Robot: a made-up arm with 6 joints.
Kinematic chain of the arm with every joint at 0, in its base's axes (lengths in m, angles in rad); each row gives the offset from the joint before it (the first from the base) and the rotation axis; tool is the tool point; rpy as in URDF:
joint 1: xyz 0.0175 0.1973 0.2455 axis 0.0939 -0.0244 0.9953
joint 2: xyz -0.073 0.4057 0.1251 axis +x
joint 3: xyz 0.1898 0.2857 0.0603 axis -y
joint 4: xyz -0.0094 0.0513 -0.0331 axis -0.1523 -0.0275 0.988
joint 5: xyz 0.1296 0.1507 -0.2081 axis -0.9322 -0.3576 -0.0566
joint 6: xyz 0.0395 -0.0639 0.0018 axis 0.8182 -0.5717 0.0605
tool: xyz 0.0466 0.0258 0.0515 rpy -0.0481 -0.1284 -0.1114
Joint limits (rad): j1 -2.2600..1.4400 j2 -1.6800..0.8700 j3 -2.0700..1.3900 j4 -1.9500..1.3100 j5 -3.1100..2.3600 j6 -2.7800..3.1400
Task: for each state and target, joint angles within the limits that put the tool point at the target. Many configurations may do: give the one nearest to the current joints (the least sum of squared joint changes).
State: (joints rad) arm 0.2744 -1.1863 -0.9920 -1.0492 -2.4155 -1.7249
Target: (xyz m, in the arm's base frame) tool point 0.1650 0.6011 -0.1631
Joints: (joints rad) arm 0.0384 -0.9874 -0.7752 -0.7841 -2.4230 -1.7898
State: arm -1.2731 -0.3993 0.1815 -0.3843 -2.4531 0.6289
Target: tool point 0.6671 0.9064 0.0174
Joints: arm -0.4623 -0.0621 0.0140 -0.0288 -2.6903 0.6916
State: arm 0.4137 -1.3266 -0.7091 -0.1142 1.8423 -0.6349
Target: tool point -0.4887 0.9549 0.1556
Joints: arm 0.8116 -0.1442 -0.5927 -0.1109 1.7604 -0.7132
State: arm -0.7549 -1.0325 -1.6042 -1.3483 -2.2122 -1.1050
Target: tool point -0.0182 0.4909 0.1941
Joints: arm -0.4590 -1.5230 -1.5693 -1.7308 -2.1944 -1.0540
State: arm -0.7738 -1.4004 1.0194 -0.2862 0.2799 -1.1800
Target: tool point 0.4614 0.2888 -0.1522
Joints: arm -0.4086 -1.6568 0.4429 0.3565 0.3284 -1.0673
